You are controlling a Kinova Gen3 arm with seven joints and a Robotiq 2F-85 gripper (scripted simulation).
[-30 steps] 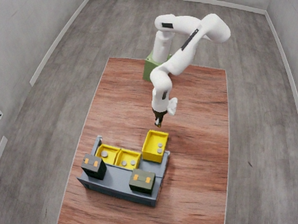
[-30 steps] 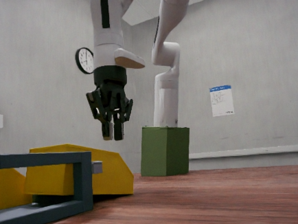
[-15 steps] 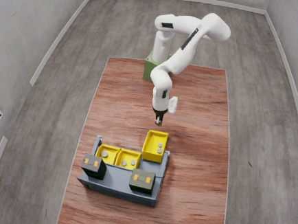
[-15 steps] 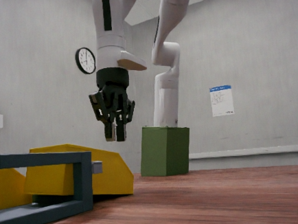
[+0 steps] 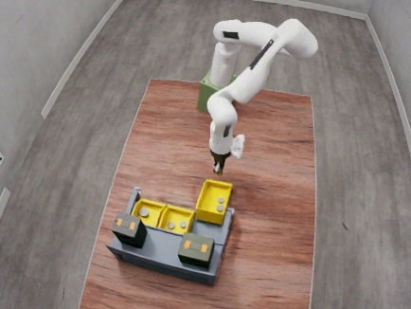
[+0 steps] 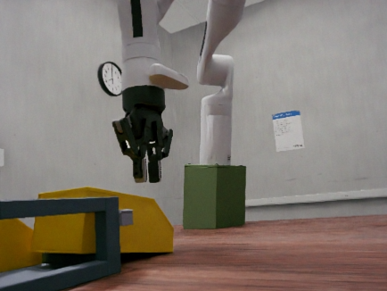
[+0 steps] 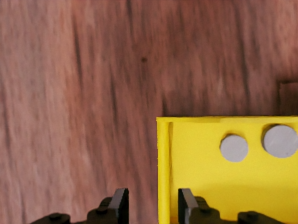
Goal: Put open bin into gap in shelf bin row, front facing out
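Now: hand 12 cm short of the grey disc part, 10 cm above it and 1 cm to the right of it. Round my hand: grey shelf (25 cm ahead, 14 cm to the right, 6 cm below).
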